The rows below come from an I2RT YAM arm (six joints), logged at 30 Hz.
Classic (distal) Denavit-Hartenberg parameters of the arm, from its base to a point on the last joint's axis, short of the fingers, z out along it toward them. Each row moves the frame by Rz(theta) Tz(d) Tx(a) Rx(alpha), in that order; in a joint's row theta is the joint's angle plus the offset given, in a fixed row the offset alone. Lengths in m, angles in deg.
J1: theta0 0, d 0.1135, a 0.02, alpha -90
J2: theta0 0, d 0, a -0.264, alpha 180
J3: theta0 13.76, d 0, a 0.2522, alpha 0
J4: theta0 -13.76, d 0, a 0.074, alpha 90
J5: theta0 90, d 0, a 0, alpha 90
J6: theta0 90, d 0.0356, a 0, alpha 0
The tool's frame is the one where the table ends.
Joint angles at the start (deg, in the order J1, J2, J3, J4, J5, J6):
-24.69, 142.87, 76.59, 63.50, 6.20, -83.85
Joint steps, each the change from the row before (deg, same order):
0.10, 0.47, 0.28, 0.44, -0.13, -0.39
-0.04, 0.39, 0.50, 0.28, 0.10, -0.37
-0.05, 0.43, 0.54, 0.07, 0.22, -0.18
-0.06, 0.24, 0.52, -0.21, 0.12, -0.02
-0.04, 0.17, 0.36, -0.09, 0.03, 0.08
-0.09, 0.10, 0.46, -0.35, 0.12, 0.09
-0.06, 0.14, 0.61, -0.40, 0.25, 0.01
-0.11, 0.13, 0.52, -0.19, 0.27, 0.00
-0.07, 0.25, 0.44, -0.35, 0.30, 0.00
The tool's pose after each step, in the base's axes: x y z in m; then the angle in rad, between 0 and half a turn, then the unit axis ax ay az. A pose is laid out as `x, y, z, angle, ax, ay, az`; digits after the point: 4 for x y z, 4 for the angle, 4 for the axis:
0.4475, -0.2089, 0.0657, 2.3823, -0.3522, 0.6936, -0.6284
0.4487, -0.2099, 0.0652, 2.3846, -0.3520, 0.6904, -0.6320
0.4498, -0.2111, 0.0643, 2.3882, -0.3507, 0.6892, -0.6341
0.4511, -0.2123, 0.0643, 2.3898, -0.3493, 0.6890, -0.6350
0.4519, -0.2131, 0.0643, 2.3889, -0.3482, 0.6891, -0.6356
0.4529, -0.2145, 0.0650, 2.3902, -0.3462, 0.6897, -0.6359
0.4544, -0.2159, 0.0659, 2.3930, -0.3439, 0.6899, -0.6370
0.4555, -0.2177, 0.0668, 2.3956, -0.3408, 0.6896, -0.6390
0.4563, -0.2189, 0.0661, 2.4012, -0.3388, 0.6908, -0.6388

